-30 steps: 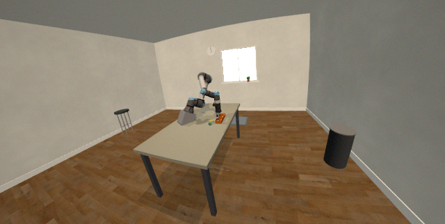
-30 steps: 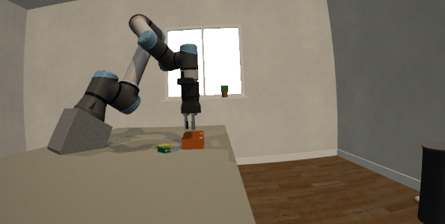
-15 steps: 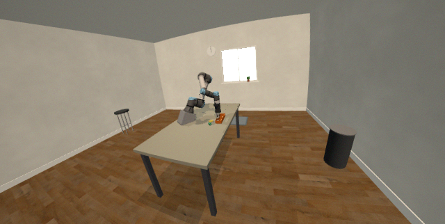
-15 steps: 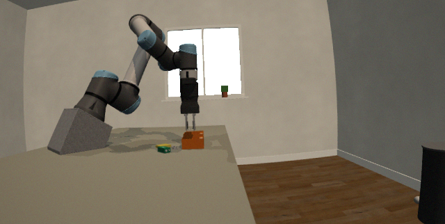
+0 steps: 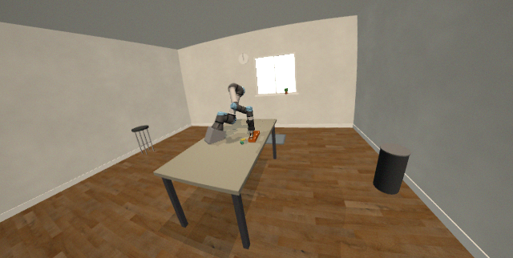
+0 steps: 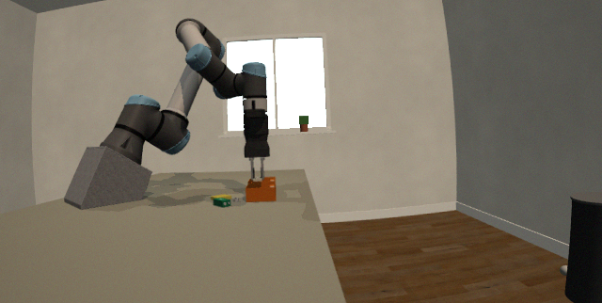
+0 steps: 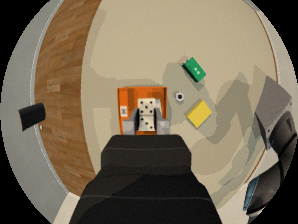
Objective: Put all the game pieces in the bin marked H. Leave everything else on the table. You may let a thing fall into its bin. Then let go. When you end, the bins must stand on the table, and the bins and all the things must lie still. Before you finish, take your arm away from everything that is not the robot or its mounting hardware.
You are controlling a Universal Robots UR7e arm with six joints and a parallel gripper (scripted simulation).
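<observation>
My gripper is now 10 mm short of the dark piece and 60 mm above it. Round my hand: orange bin 10 mm behind, 80 mm to the left, 50 mm below; grey thing 60 mm behind, 30 mm to the right, 70 mm below; white domino 20 mm behind, 60 mm below.
</observation>
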